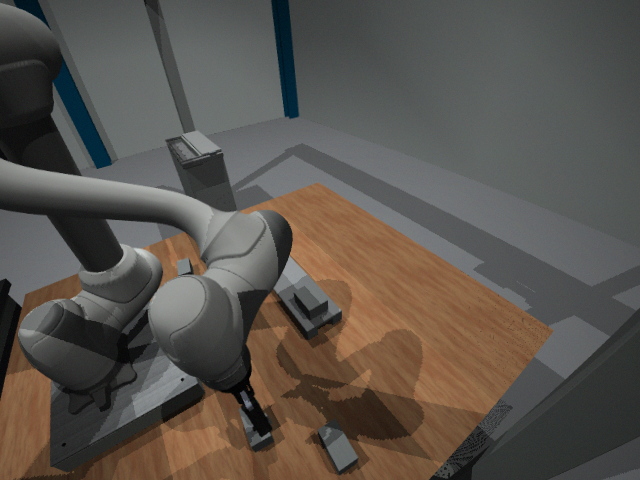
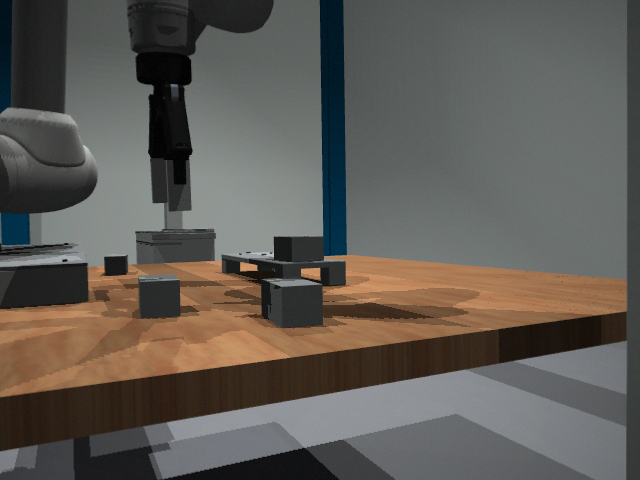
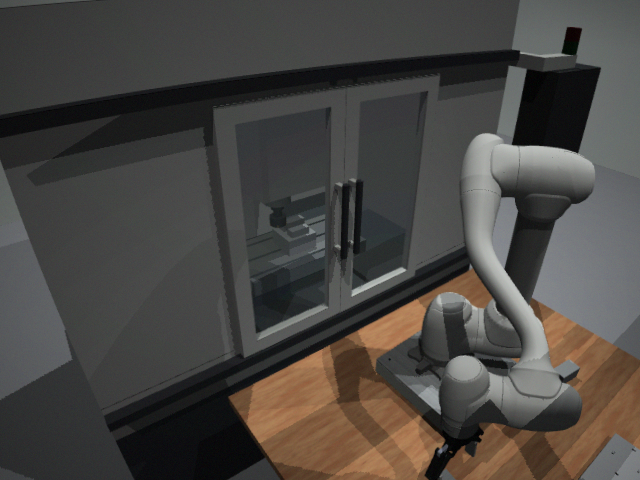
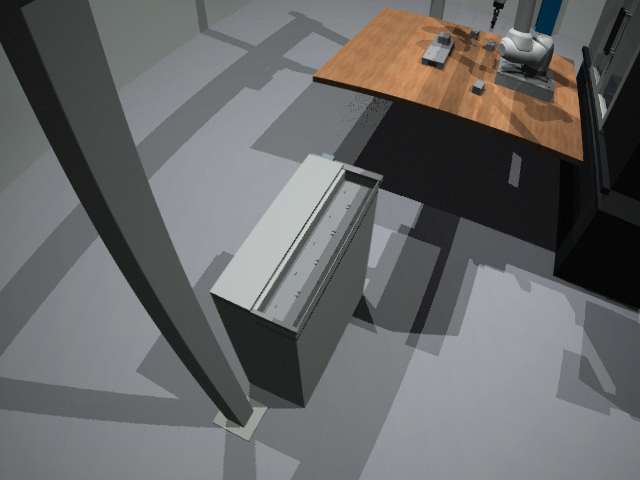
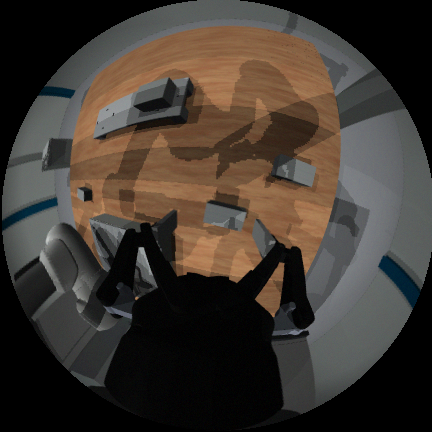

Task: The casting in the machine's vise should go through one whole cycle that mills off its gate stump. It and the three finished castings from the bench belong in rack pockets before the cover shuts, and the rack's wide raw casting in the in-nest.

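Frame: origin at the arm's base, x ahead, y left, z up, level; metres.
Seen in the pictures: gripper, between the fingertips: (image 2: 170, 206) (image 3: 453, 468) (image 4: 491, 29) (image 5: 214, 222); arm's base, origin of its link: (image 1: 101, 371) (image 3: 440, 355) (image 4: 533, 73).
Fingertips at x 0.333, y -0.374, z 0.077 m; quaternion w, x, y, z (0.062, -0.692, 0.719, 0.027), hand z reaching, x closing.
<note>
Offsets run from my fingertips to a thing's top centre. "spot": to the spot under its first point. Level surfaces: height alone.
My gripper (image 1: 254, 414) (image 2: 169, 201) (image 3: 452, 459) (image 4: 493, 24) (image 5: 214, 222) is open and empty, above a grey casting {0.022 m back, 0.005 m right, 0.104 m down} (image 1: 261, 442) (image 2: 159, 298) (image 5: 225, 216) on the bench. A second casting {0.113 m ahead, 0.169 m right, 0.104 m down} (image 1: 338, 448) (image 2: 301, 304) (image 5: 295, 171) lies nearby, and a third {0.009 m ahead, 0.713 m left, 0.104 m down} (image 1: 184, 266) (image 2: 115, 265) (image 3: 568, 370) (image 4: 478, 87) (image 5: 84, 194) lies beyond the robot's base. A wider block {0.309 m ahead, 0.205 m left, 0.054 m down} (image 1: 311, 299) (image 2: 298, 248) (image 4: 444, 38) (image 5: 156, 95) sits on a low grey stand (image 2: 334, 272) (image 4: 437, 51) (image 5: 120, 114). Behind glass, stepped pale shapes show at the vise (image 3: 295, 242); casting detail is unclear.
The machine's double doors {spot: 0.803 m back, 0.251 m left, 0.676 m up} (image 3: 337, 129) are shut. A pale cabinet (image 1: 206, 180) (image 2: 175, 252) (image 4: 279, 222) stands beyond the bench {0.154 m down} (image 4: 382, 62), its top partly covered, with small pins in the open recess. The robot's base plate (image 1: 155, 384) (image 3: 408, 379) is beside the gripper. A post (image 4: 134, 206) stands by the cabinet.
</note>
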